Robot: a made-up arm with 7 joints.
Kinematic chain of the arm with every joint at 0, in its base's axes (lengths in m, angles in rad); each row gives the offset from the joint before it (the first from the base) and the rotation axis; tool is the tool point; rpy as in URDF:
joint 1: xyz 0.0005 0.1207 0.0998 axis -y
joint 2: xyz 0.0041 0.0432 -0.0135 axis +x
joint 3: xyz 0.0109 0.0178 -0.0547 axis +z
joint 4: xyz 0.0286 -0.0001 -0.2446 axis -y
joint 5: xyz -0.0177 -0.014 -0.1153 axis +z
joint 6: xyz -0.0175 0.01 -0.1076 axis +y
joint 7: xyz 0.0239 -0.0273 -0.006 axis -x
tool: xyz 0.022 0.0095 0.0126 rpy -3.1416 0 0
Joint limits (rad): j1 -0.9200..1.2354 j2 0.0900..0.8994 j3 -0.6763..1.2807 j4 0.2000..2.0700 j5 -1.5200..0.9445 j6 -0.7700..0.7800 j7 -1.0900..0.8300
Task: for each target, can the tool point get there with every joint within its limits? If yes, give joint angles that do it. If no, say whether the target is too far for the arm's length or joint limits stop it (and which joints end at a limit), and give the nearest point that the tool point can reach.
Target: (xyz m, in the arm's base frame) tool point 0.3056 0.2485 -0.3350
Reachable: yes | joints 0.2061 0.1634 0.0762 0.7241 -0.2760 0.6363 0.1286
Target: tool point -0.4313 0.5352 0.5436
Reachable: no: too far | nearest point -0.0318 0.4747 0.2327 | short by 0.510 m
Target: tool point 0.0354 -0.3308 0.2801
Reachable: no: joint limits stop it (at a limit: joint 1, joint 2, joint 3, joint 4, joint 6, joint 7) | nearest point 0.2589 0.0104 0.2031 | short by 0.415 m
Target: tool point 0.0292 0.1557 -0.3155
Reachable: yes | joints -0.4914 0.3642 -0.4355 1.5616 -0.9986 0.1394 -0.3575
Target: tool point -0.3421 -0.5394 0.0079
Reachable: no: too far | nearest point -0.1210 0.0044 -0.2247 | short by 0.631 m
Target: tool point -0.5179 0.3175 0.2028
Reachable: no: joint limits stop it (at a limit: joint 1, joint 3, joint 4, joint 5, joint 7) | nearest point -0.3617 0.3707 -0.1945 | short by 0.430 m
